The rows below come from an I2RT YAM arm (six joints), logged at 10 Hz.
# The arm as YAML. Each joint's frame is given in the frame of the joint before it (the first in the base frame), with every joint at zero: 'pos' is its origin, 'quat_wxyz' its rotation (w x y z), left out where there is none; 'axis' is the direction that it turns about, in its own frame. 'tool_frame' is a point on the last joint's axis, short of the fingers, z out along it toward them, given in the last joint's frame.
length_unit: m
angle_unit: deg
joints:
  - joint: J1
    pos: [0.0, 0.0, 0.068]
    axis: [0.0, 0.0, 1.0]
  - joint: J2
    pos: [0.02, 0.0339, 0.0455]
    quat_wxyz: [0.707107, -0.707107, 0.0, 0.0]
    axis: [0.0, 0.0, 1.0]
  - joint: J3
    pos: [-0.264, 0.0, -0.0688]
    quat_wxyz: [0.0, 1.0, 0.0, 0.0]
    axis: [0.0, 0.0, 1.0]
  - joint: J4
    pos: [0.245, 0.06, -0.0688]
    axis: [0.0, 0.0, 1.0]
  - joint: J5
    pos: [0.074, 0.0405, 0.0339]
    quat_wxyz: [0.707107, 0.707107, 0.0, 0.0]
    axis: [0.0, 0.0, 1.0]
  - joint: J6
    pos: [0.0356, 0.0, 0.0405]
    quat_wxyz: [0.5, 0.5, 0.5, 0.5]
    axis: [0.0, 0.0, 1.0]
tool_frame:
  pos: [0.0, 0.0, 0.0]
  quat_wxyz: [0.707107, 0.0, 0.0, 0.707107]
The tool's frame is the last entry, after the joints.
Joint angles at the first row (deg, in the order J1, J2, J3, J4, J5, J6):
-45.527, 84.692, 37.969, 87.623, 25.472, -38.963
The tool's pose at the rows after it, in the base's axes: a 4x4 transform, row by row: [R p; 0 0 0 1], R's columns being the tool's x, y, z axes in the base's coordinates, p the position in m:
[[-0.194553, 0.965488, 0.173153, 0.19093], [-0.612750, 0.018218, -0.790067, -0.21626], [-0.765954, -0.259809, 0.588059, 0.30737], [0, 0, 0, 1]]
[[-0.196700, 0.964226, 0.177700, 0.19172], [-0.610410, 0.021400, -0.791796, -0.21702], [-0.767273, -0.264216, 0.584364, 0.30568], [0, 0, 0, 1]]
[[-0.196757, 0.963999, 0.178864, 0.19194], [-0.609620, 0.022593, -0.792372, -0.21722], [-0.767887, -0.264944, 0.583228, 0.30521], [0, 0, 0, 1]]
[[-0.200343, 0.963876, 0.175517, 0.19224], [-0.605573, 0.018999, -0.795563, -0.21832], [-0.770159, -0.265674, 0.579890, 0.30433], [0, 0, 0, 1]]
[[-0.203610, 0.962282, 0.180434, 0.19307], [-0.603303, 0.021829, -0.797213, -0.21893], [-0.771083, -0.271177, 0.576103, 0.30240], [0, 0, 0, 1]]
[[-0.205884, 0.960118, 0.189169, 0.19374], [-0.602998, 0.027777, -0.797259, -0.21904], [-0.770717, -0.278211, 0.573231, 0.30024], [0, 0, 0, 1]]
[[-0.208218, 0.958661, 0.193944, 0.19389], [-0.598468, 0.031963, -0.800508, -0.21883], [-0.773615, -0.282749, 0.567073, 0.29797], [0, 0, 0, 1]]
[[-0.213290, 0.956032, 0.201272, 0.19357], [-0.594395, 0.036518, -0.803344, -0.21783], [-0.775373, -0.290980, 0.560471, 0.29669], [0, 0, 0, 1]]
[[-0.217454, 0.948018, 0.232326, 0.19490], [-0.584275, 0.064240, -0.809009, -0.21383], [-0.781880, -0.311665, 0.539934, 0.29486], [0, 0, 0, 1]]
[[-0.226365, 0.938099, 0.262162, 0.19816], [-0.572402, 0.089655, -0.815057, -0.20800], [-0.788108, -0.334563, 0.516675, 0.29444], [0, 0, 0, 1]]
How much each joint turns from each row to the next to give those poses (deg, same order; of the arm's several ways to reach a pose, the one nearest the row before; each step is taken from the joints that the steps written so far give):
0.010, 0.211, -0.055, 0.011, -0.001, -0.037
-0.009, 0.330, -0.033, 0.000, -0.136, 0.064
0.000, 0.088, -0.010, -0.007, -0.026, 0.052
-0.084, 0.283, 0.097, 0.001, 0.228, -0.030
0.017, 0.347, -0.078, 0.058, -0.136, -0.016
0.039, 0.269, -0.218, 0.111, -0.363, 0.008
0.046, 0.094, -0.340, -0.081, -0.036, 0.117
0.077, -0.307, -0.406, -0.487, -0.144, -0.038
0.678, -1.107, -0.777, -2.161, -0.594, 0.303
1.286, -1.301, -0.503, -2.587, 0.016, -0.258

